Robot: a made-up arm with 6 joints. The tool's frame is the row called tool.
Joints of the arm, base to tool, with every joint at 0 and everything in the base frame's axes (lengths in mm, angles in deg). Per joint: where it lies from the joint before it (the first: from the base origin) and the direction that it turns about. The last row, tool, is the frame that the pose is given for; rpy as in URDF.
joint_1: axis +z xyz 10 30 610
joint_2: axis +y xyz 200 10 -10
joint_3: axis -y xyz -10 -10 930
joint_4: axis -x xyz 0 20 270
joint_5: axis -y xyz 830 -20 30
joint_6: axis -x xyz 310 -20 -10
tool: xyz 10 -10 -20 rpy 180 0 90
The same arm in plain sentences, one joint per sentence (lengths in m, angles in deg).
The arm has six revolute joints in a row. What follows holds with every joint at zero, and every direction is one of the base frame's.
The first joint sits 0.0100 m along +x and 0.0300 m along +y and 0.6100 m along +z from the base frame's origin and turns about +z.
The second joint sits 0.2000 m along +x and 0.0100 m along +y and 0.0100 m along -z from the first joint and turns about +y.
The third joint sits 0.0100 m along -x and 0.0100 m along -y and 0.9300 m along +z from the second joint and turns about -y.
The fourth joint sits 0.0200 m along +y and 0.2700 m along +z from the third joint and turns about -x.
The fifth joint sits 0.8300 m along +x and 0.0200 m along -y and 0.0300 m along +z from the fourth joint and turns about -y.
The sixth joint sits 0.3100 m along +x and 0.0200 m along -y and 0.0100 m along -z from the fifth joint and turns about -x.
The tool frame, which is the frame that the pose is given for, sits 0.0100 m along +x and 0.0100 m along -y and 0.0200 m along -z from the sixth joint; its axes are the base frame's turned by roll 180.00, pitch 0.00 and yaw 90.00 deg (as in URDF: about the fixed x, then y, then z).

